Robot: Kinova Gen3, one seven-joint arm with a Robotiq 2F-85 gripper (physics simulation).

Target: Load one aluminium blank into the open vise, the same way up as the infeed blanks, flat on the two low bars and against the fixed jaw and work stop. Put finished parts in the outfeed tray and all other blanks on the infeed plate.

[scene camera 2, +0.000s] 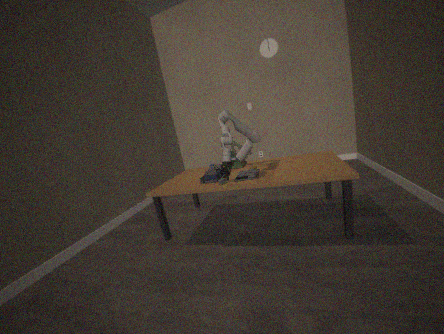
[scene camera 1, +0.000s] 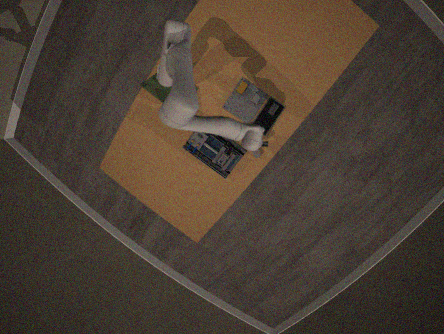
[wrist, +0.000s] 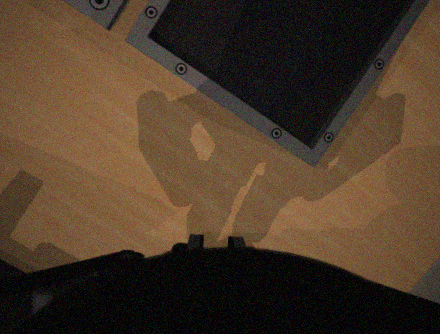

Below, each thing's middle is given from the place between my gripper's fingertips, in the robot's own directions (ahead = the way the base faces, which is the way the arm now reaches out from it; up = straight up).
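Offsets counted from my hand: grey infeed plate point(scene camera 1: 236, 104), 190 mm behind and 140 mm to the left; dark outfeed tray point(wrist: 305, 74), 50 mm behind and 150 mm to the left.
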